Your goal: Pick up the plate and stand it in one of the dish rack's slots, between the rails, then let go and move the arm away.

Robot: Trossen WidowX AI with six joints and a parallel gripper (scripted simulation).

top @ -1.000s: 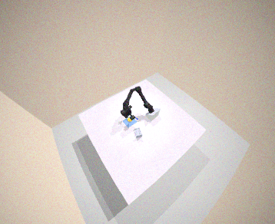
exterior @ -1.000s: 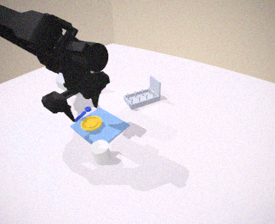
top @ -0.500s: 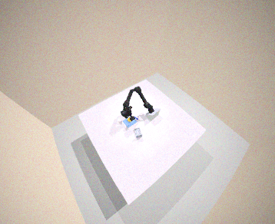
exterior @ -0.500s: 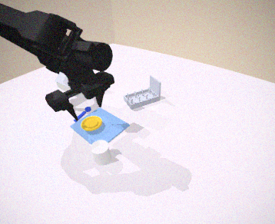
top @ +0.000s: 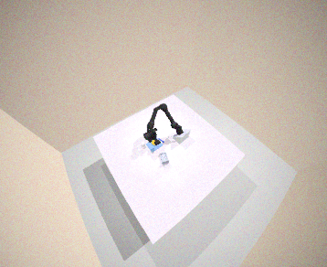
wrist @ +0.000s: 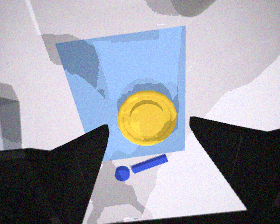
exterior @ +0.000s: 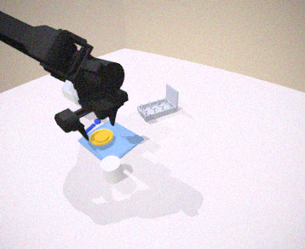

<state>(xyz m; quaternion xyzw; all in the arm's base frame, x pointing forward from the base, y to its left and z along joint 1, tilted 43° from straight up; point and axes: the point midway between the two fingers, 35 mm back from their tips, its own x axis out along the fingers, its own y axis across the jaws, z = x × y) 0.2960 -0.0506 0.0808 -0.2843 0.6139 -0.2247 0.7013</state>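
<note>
Now: the yellow plate 2 cm below my gripper tip. From my gripper tip the other things lie so: blue mat 1 cm ahead, 2 cm to the left, 3 cm below; then white round cup 12 cm ahead, 5 cm to the right, 1 cm below; then grey dish rack 1 cm ahead, 22 cm to the left, 1 cm below.
</note>
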